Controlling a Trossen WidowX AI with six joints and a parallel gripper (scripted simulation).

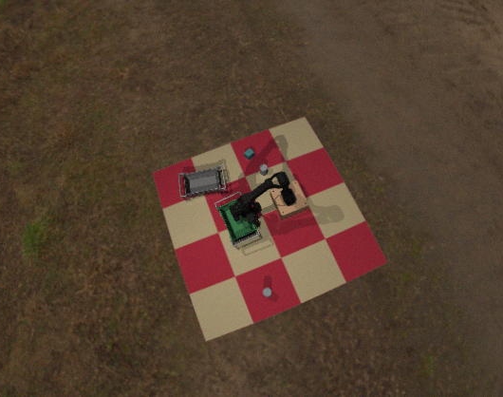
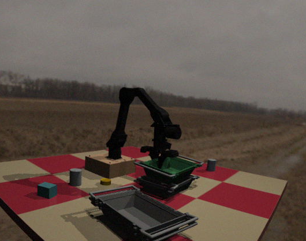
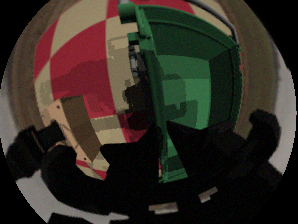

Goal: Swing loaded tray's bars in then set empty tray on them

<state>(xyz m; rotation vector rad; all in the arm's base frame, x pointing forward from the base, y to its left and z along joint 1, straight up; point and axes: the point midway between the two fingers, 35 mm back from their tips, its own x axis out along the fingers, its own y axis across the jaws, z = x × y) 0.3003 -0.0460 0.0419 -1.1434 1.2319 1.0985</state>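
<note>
The green tray is 70 mm ahead of my gripper tip, 30 mm above it and 10 mm to the right of it. From my gripper tip the other things lie so: yellow disc 200 mm behind, 150 mm to the right, 80 mm below; then teal cube 440 mm to the right, 270 mm behind, 60 mm below.
</note>
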